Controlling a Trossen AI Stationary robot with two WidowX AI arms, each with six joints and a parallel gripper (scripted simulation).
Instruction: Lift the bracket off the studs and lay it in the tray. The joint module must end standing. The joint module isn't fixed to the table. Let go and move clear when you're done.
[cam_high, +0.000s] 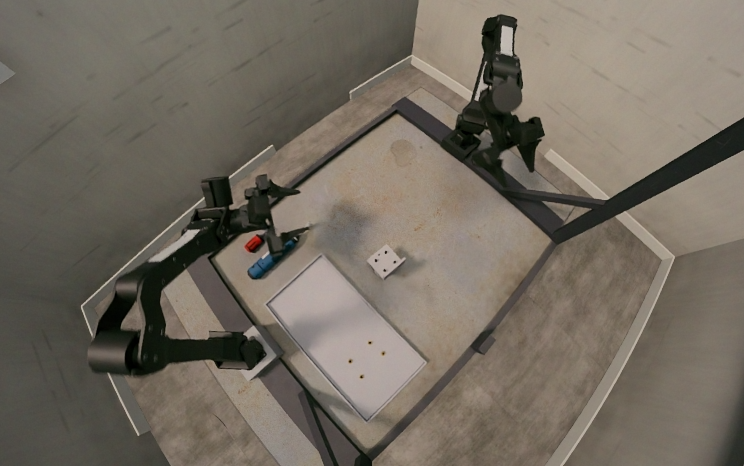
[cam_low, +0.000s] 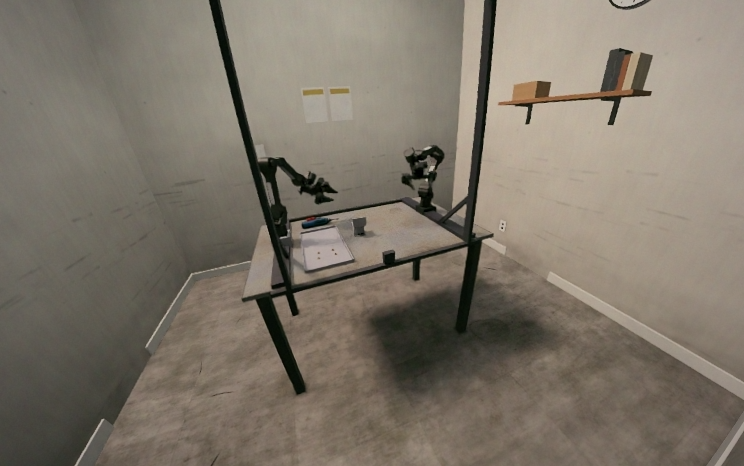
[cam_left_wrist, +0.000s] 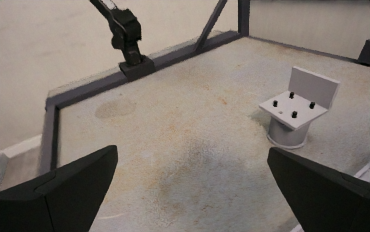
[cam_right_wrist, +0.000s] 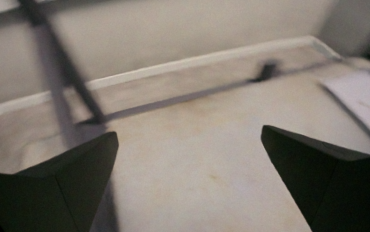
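The white L-shaped bracket lies 22 cm behind my left hand, 12 cm below it and 9 cm to the right of it. From my left hand the other things lie so: flat white tray: 27 cm behind, 18 cm below, 13 cm to the left; then joint module: 22 cm behind, 16 cm below, 9 cm to the right; then small red tool: 18 cm below, 11 cm to the left, 11 cm ahead.
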